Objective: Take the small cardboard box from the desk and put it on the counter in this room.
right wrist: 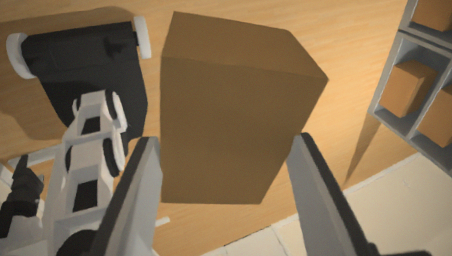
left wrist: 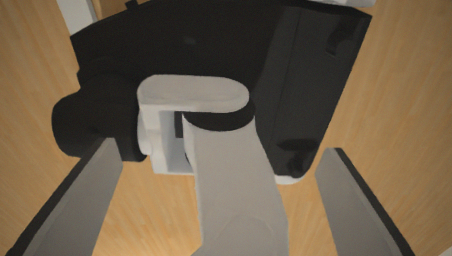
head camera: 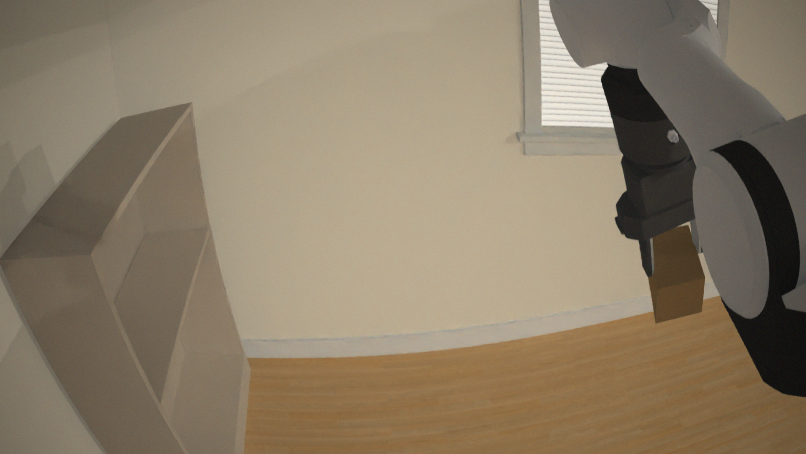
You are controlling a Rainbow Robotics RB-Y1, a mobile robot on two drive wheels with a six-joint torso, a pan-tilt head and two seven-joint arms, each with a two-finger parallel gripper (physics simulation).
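The small cardboard box [head camera: 678, 276] [right wrist: 225, 125] is brown and is held in my right gripper [head camera: 674, 256] [right wrist: 225, 148], at the right of the head view, in the air above the floor. In the right wrist view it fills the middle, between both fingers. My right gripper is shut on it. My left gripper [left wrist: 220, 156] is open and empty, with its fingers wide apart in front of the robot's own base and torso in the left wrist view. The counter and the desk cannot be made out in these views.
A beige shelf unit [head camera: 50, 315] stands against the wall at the left of the head view. A window [head camera: 531, 84] is in the far wall. A grey compartment rack [right wrist: 386, 82] holding several orange-brown boxes stands at the right of the right wrist view. Wooden floor [head camera: 423, 400] lies below.
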